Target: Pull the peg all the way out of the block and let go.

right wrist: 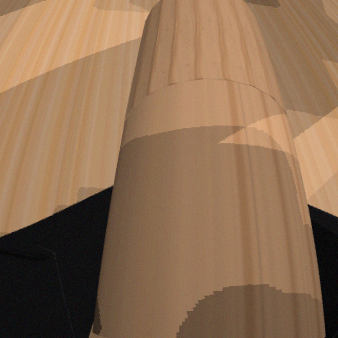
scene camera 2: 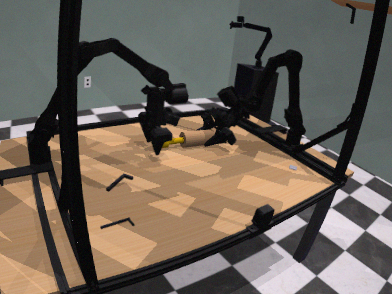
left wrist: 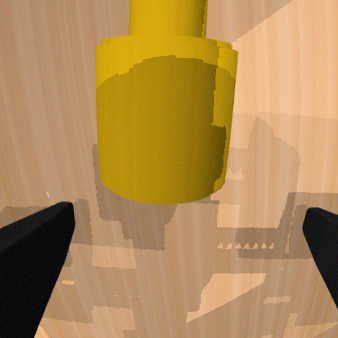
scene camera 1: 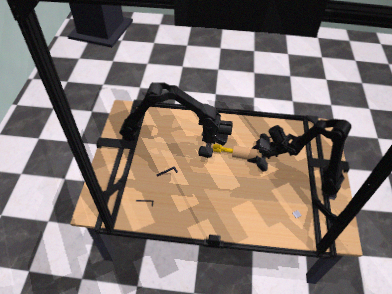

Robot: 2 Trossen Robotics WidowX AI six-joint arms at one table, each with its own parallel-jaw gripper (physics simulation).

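Frame: origin at the left arm's base, x ahead, y left, z up, level; millimetres.
Seen in the pictures: left gripper, fingertip midpoint: (scene camera 2: 152, 148) (left wrist: 193, 217); right gripper, fingertip midpoint: (right wrist: 198, 201) (scene camera 2: 200, 142) (scene camera 1: 248, 155); left arm's base at its link origin: (scene camera 2: 40, 161) (scene camera 1: 129, 137); right arm's base at its link origin: (scene camera 2: 292, 143) (scene camera 1: 329, 190).
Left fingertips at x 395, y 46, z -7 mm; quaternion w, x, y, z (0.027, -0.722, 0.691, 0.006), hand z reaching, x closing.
Pixels of each thing's top centre, then the offset from my left fingertips to it. "spot": a spot on its surface instead. Level surfaces: height alone.
- yellow peg at its top centre: (scene camera 2: 174, 136) (scene camera 1: 226, 147) dx +81, dy +15, dz +31 mm
- wooden table at its surface level: dz -12 mm
- small pale square at a spot on its surface: (scene camera 2: 293, 167) (scene camera 1: 296, 214) spot: dx +456, dy -220, dz -9 mm
The yellow peg (scene camera 1: 227, 150) (scene camera 2: 176, 141) (left wrist: 165, 120) lies level, its thin shaft reaching into the left end of the round, wood-coloured block (scene camera 1: 242, 152) (scene camera 2: 196, 138) (right wrist: 210, 200). Its thick head points left. My left gripper (scene camera 1: 212, 146) (scene camera 2: 164, 142) (left wrist: 193, 217) is open and empty at the peg's head. In the left wrist view the head hangs above the line between the fingertips, a little left of their middle. My right gripper (scene camera 1: 256, 154) (scene camera 2: 209, 135) (right wrist: 198, 201) is shut on the block from the right. How deep the shaft sits is hidden inside the block.
Two black L-shaped keys (scene camera 1: 167, 171) (scene camera 1: 145, 201) (scene camera 2: 119, 182) (scene camera 2: 117, 223) lie at the left of the wooden table (scene camera 1: 200, 215) (scene camera 2: 170, 230). A small pale square (scene camera 1: 297, 214) (scene camera 2: 293, 167) lies at the right. A black frame (scene camera 1: 165, 237) runs around the table.
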